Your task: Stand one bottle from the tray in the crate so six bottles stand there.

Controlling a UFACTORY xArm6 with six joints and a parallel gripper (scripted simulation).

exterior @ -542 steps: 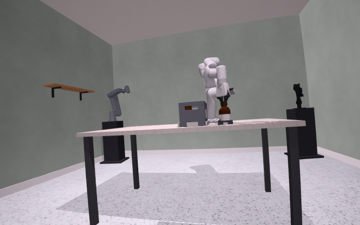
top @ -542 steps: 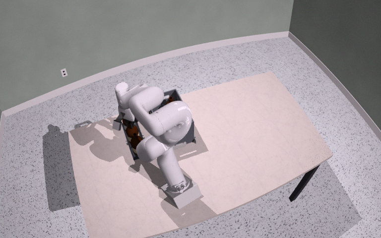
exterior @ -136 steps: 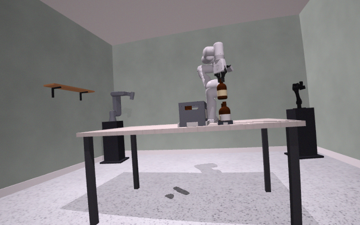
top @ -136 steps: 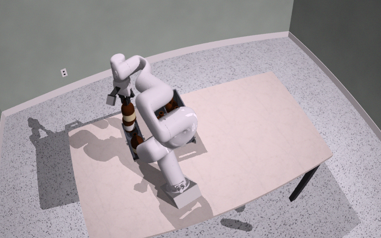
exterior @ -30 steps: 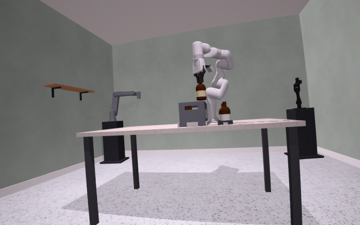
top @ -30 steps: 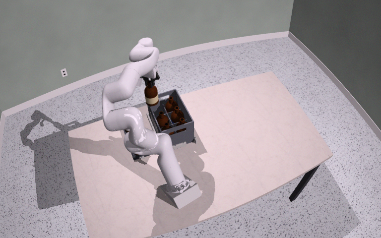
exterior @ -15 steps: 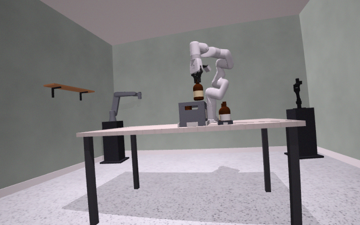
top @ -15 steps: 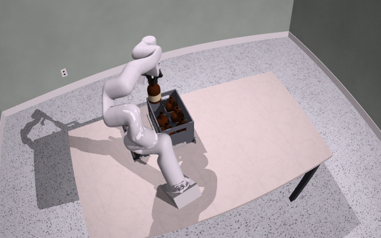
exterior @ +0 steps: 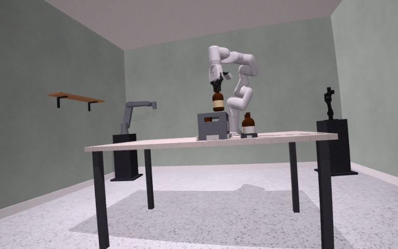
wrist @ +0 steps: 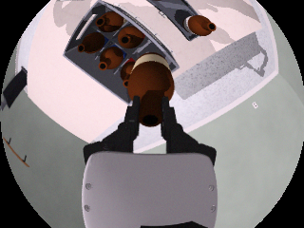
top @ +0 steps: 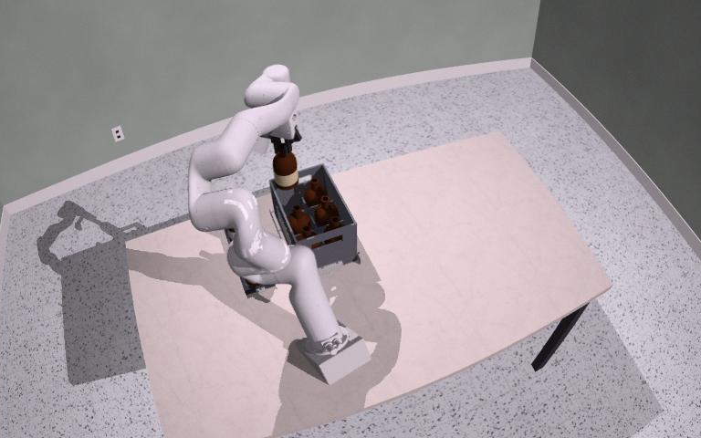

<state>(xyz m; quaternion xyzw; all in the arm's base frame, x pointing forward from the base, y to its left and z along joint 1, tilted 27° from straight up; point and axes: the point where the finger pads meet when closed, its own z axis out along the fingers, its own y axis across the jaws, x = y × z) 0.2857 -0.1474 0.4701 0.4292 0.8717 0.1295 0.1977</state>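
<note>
My gripper is now 25 cm above the grey crate, 9 cm past it and 3 cm to the left of it. Round my hand: tray (32 cm below, 19 cm to the left, 6 cm behind).
</note>
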